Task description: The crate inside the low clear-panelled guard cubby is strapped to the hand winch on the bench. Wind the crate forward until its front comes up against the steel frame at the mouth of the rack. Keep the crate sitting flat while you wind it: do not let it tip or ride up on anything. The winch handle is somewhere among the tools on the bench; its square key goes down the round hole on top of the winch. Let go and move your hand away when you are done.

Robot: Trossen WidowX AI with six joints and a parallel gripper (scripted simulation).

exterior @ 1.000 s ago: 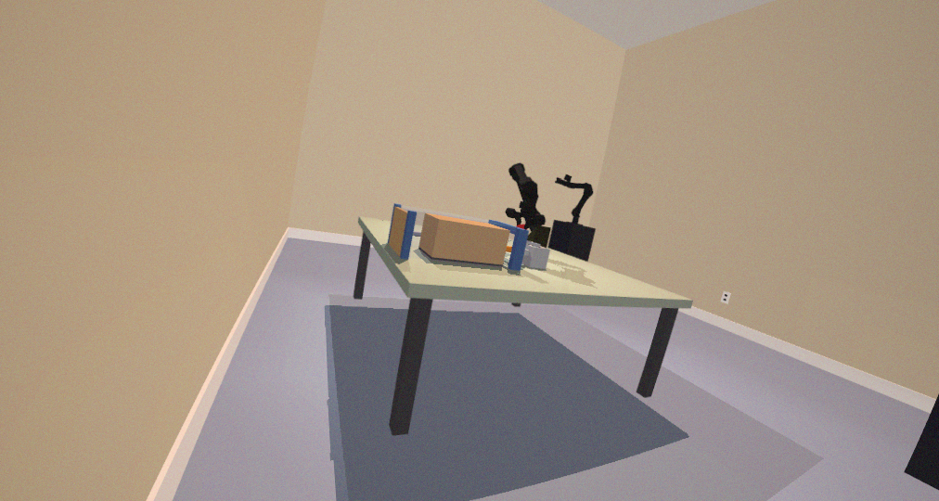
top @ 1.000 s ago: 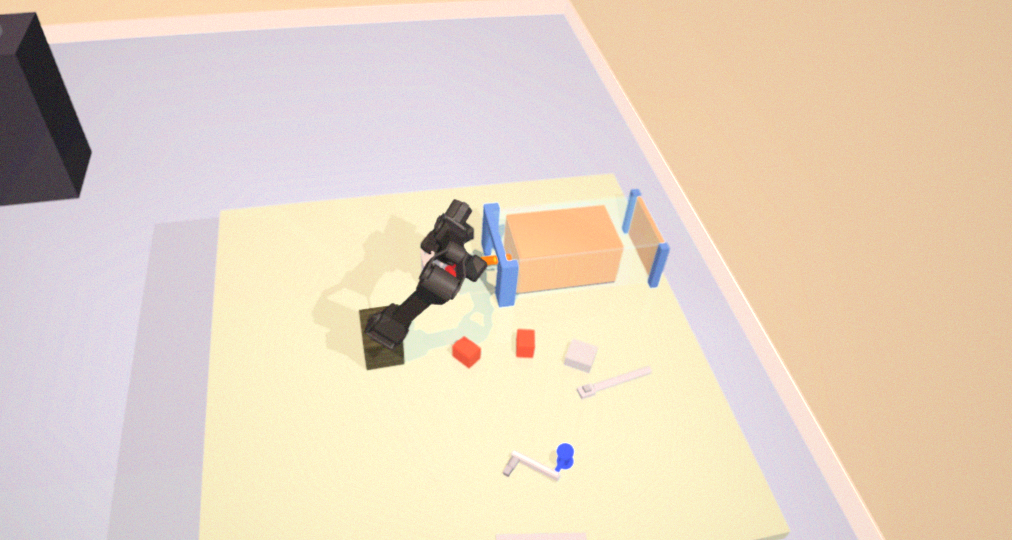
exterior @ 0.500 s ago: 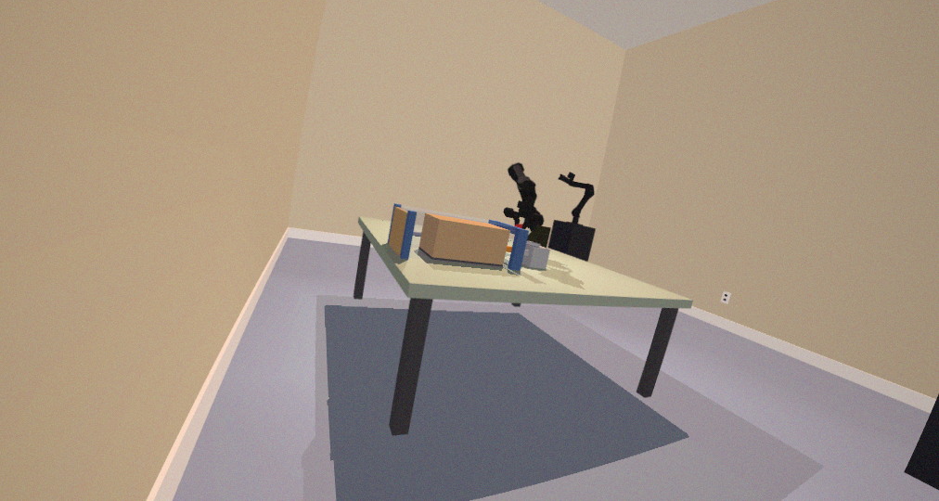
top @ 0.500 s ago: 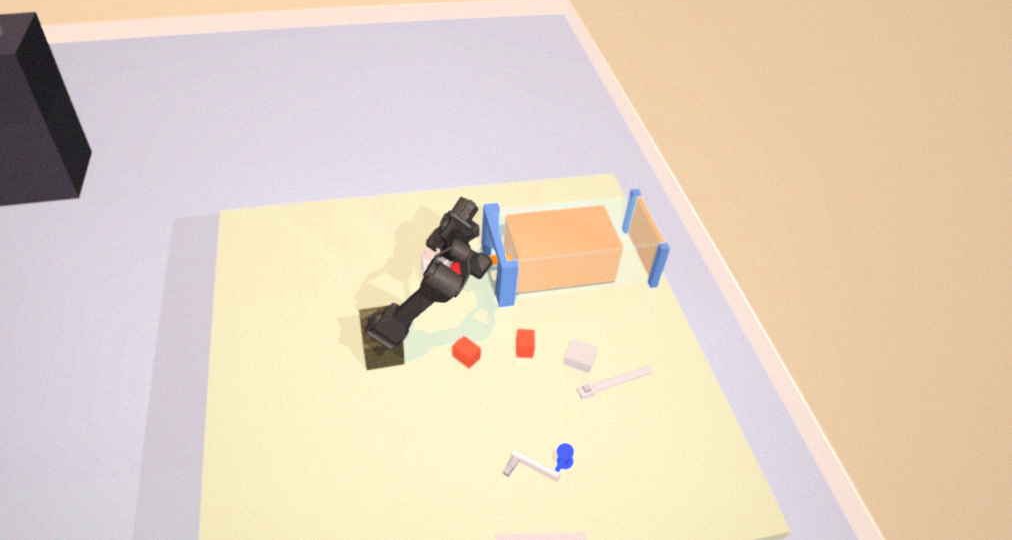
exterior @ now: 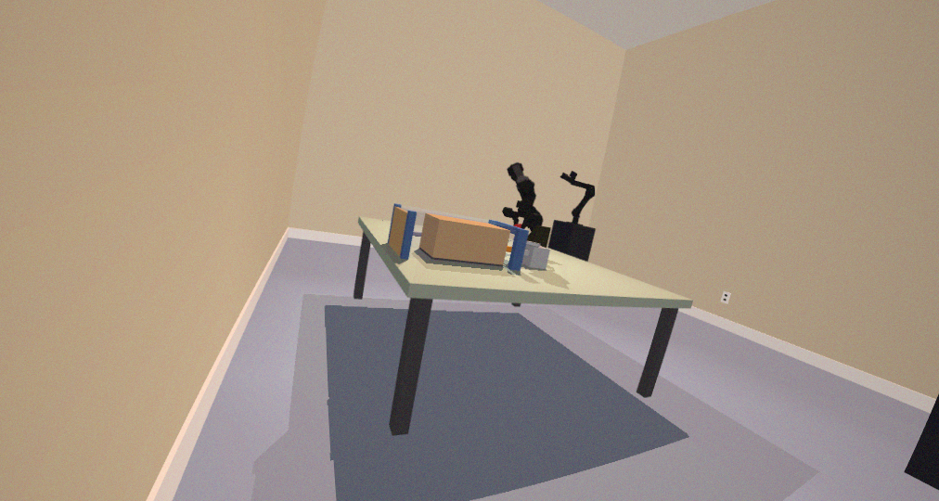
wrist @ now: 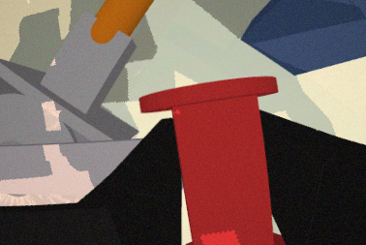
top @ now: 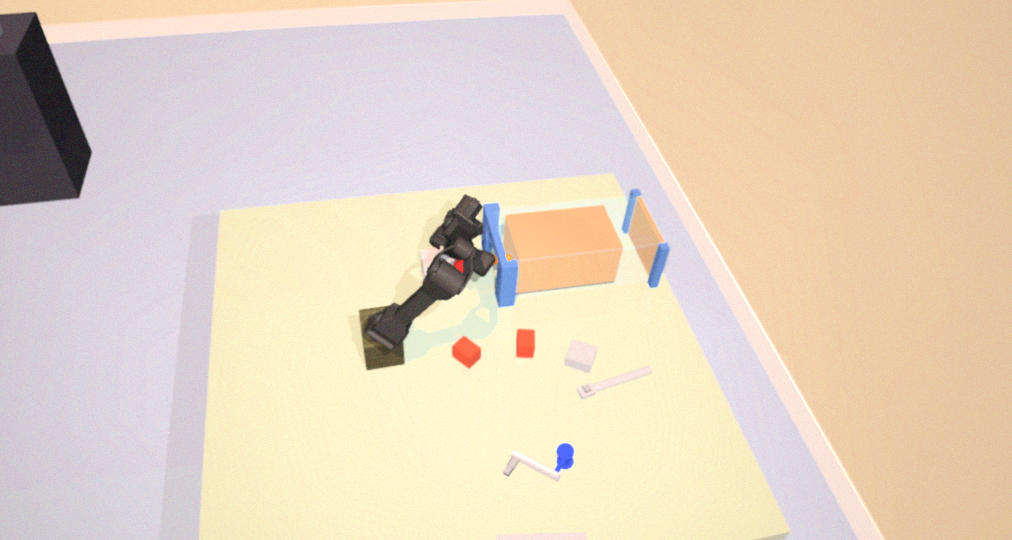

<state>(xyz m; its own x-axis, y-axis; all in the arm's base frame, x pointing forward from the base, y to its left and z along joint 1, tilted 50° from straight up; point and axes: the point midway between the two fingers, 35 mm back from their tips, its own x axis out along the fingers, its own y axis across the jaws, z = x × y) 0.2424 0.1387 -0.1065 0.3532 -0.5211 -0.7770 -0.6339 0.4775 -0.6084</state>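
The red-knobbed handle is 4 cm behind my gripper tip, 3 cm below it and 2 cm to the left of it. Also, from my gripper tip: winch 10 cm below, 9 cm behind, 6 cm to the left; red spool grip 1 cm to the right, 1 cm behind; blue steel frame 9 cm ahead, 7 cm to the left, 2 cm below.
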